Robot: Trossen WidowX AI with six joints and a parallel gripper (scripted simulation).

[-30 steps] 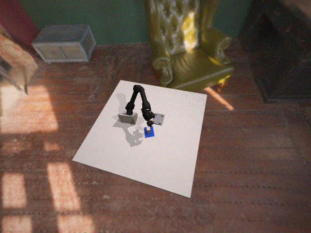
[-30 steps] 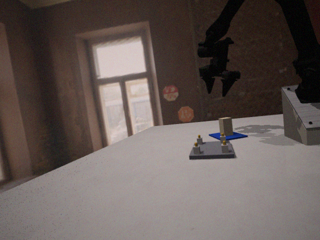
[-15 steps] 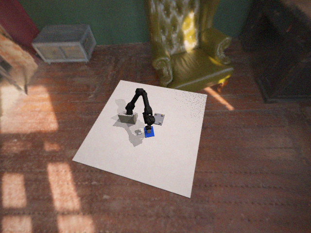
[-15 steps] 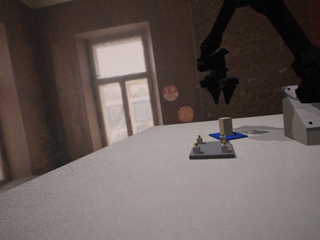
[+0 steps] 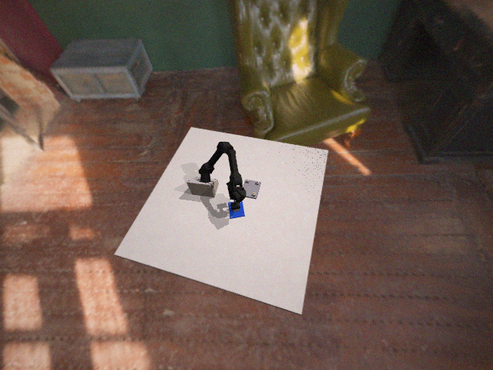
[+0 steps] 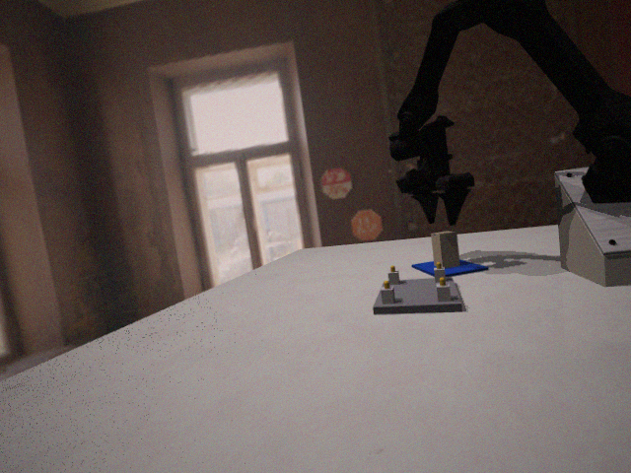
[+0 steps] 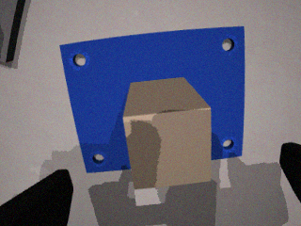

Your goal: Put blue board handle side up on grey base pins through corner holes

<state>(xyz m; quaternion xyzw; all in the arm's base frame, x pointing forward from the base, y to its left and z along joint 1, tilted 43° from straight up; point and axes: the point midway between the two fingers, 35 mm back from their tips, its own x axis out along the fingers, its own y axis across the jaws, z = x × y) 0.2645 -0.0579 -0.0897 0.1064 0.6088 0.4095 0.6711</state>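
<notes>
The flat blue board lies 8 cm below my gripper tip. The rest, counted from my gripper tip: grey base 6 cm ahead, 20 cm to the left, 9 cm below.
</notes>
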